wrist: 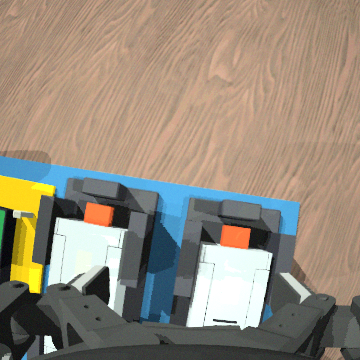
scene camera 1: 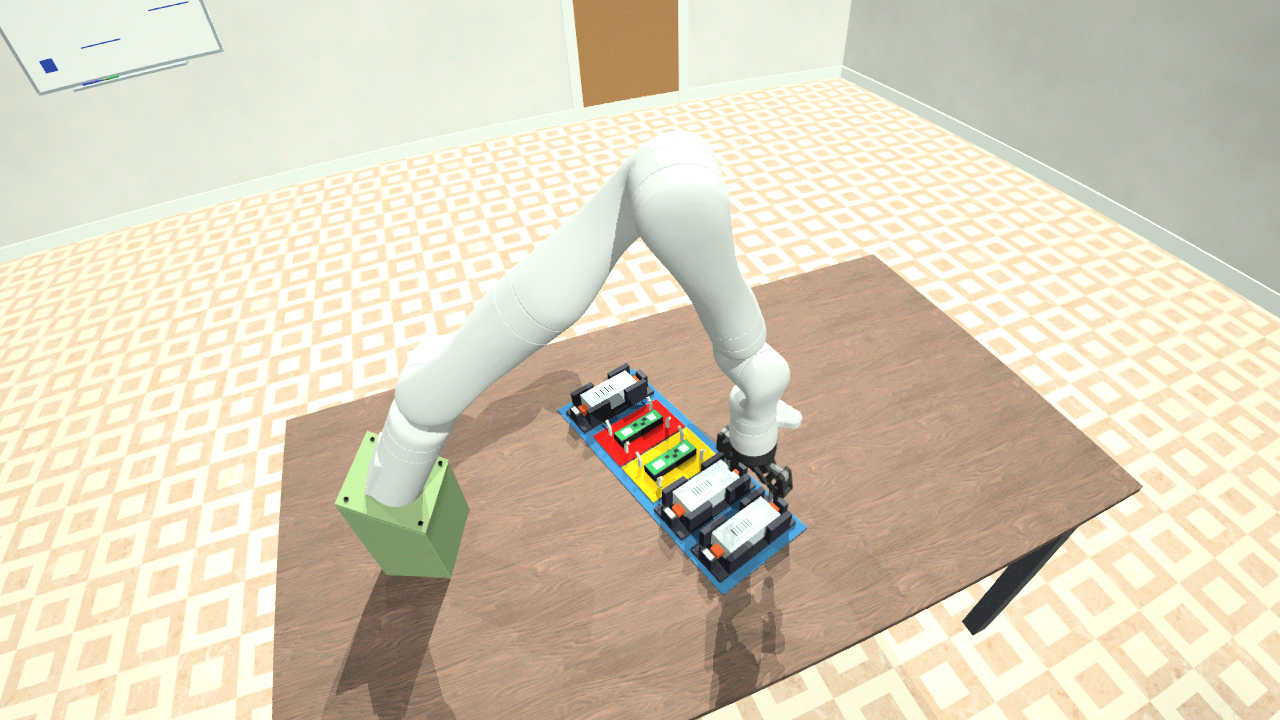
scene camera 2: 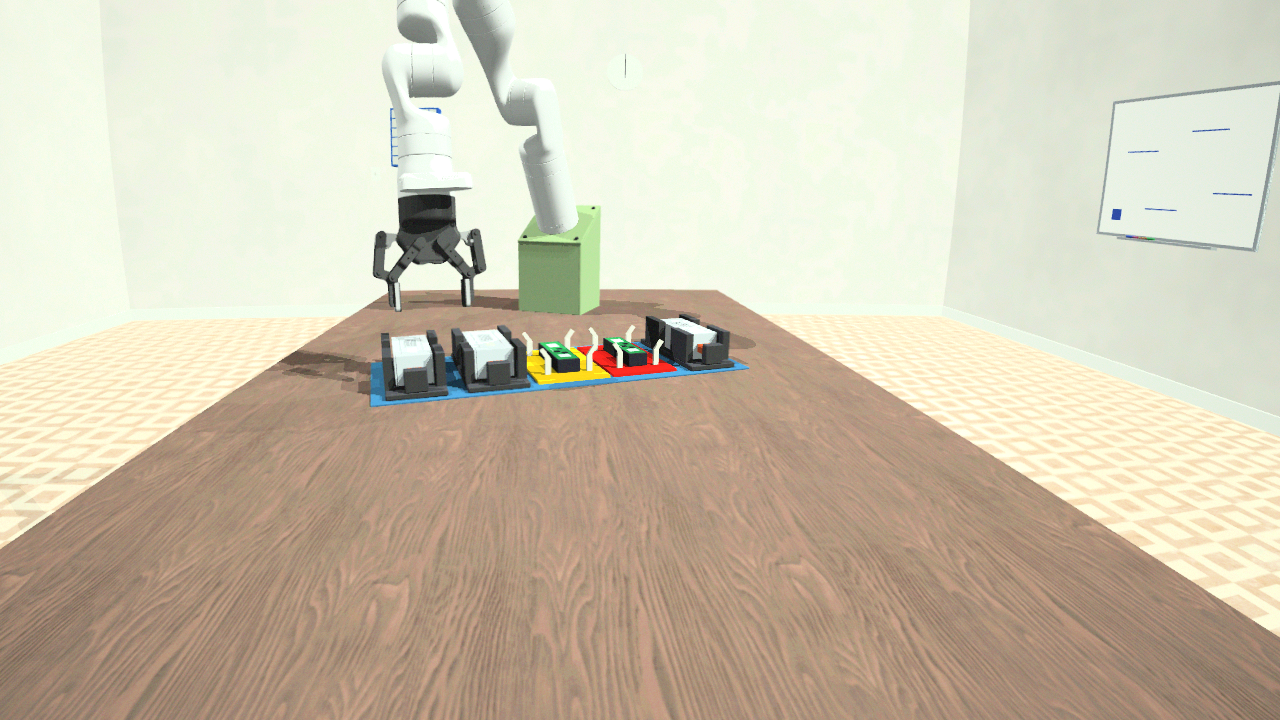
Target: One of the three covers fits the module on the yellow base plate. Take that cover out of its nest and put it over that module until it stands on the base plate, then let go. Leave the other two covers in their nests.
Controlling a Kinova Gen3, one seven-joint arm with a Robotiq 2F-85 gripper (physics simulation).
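Places are measured from the arm's base along level axes (x ahead, y left, z up), in millimetres.
Pixels of known places: gripper, fingertip midpoint: (wrist: 190, 289) (scene camera 1: 753, 482) (scene camera 2: 432, 309); arm's base, origin of the base link: (scene camera 1: 395, 482) (scene camera 2: 558, 222).
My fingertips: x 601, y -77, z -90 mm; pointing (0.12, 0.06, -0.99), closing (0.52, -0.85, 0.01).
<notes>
Ahead of a thing's pixels: the offset from my fingertips to its top centre. "*": to the spot under its first point. Level surfaces: height alone.
The module @(* 115 mm back, 149 mm left, 80 mm down) (scene camera 1: 670, 457) (scene camera 2: 559, 354), green-topped and black-sided, stands uncovered on the yellow base plate @(136 mm back, 200 mm left, 100 mm down) (scene camera 1: 644, 481) (scene camera 2: 563, 377) (wrist: 20, 190) between pale posts. Three white covers sit in dark nests: the end cover @(23 mm back, 44 mm right, 56 mm down) (scene camera 1: 747, 524) (scene camera 2: 412, 358) (wrist: 230, 287), the cover beside the yellow plate @(68 mm back, 54 mm left, 56 mm down) (scene camera 1: 705, 488) (scene camera 2: 487, 353) (wrist: 87, 245) and the far cover @(205 mm back, 347 mm left, 56 mm down) (scene camera 1: 608, 391) (scene camera 2: 689, 333) past the red plate. My gripper (scene camera 1: 756, 474) (scene camera 2: 431, 302) (wrist: 190, 289) is open and empty, above the nests. In the wrist view its fingers span the end cover, and the left finger overlaps the neighbouring cover. The dark gripper body hides the covers' lower parts there.
A red plate (scene camera 1: 617, 454) (scene camera 2: 637, 368) with a second green module @(* 161 mm back, 245 mm left, 80 mm down) (scene camera 1: 638, 426) (scene camera 2: 623, 350) and posts lies beside the yellow plate. All stand on a blue board (scene camera 1: 723, 582) (scene camera 2: 380, 399) (wrist: 172, 190) on the wooden table @(106 mm down) (scene camera 1: 939, 429) (scene camera 2: 626, 555) (wrist: 150, 75). The arm's green pedestal (scene camera 1: 402, 537) (scene camera 2: 547, 277) stands on the table.
</notes>
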